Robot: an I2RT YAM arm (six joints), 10 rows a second.
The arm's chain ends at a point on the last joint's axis. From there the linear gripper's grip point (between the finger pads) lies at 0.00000 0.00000 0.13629 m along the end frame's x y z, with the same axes.
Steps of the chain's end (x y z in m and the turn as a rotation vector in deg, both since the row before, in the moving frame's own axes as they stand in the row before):
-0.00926, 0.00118, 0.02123, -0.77, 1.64, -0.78
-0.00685, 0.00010, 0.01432, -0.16, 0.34, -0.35
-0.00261, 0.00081, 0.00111, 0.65, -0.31, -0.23
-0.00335, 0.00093, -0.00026, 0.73, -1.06, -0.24
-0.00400, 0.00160, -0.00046, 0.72, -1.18, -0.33
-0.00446, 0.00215, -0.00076, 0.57, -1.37, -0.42
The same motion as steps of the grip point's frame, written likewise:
-0.00535, 0.00298, 0.02116, -0.77, 1.64, -0.78
-0.00604, 0.00048, 0.01432, -0.16, 0.34, -0.35
-0.00335, -0.00073, 0.00110, 0.65, -0.31, -0.23
-0.00587, -0.00080, -0.00029, 0.73, -1.06, -0.24
-0.00681, -0.00010, -0.00050, 0.72, -1.18, -0.33
-0.00772, 0.00081, -0.00081, 0.57, -1.37, -0.42

